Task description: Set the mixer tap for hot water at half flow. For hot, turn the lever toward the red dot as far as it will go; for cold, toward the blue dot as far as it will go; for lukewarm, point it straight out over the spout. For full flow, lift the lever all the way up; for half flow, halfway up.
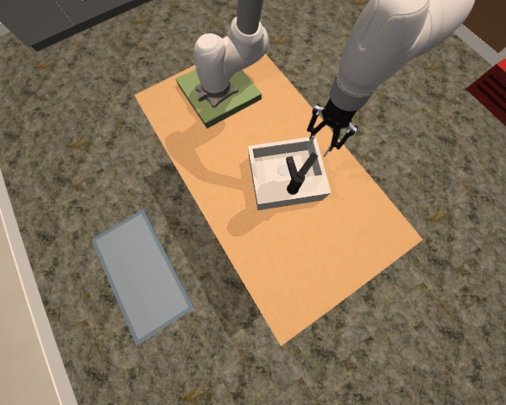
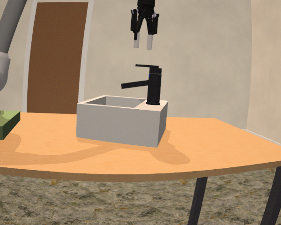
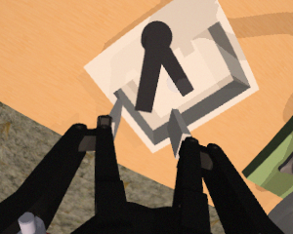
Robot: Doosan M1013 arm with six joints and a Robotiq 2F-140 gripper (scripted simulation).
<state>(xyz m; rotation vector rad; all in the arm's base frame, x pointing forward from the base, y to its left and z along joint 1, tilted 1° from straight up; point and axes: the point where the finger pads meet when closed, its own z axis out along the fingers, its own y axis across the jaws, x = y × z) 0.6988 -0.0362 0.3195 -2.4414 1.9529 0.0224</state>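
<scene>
Now: hand 100 mm above the lever, 30 mm to the left of it and 10 mm short of it. Round my hand: black mixer tap (150 mm below, 60 mm to the right, 10 mm ahead); white basin (330 mm below, 80 mm behind, 30 mm to the right).
</scene>
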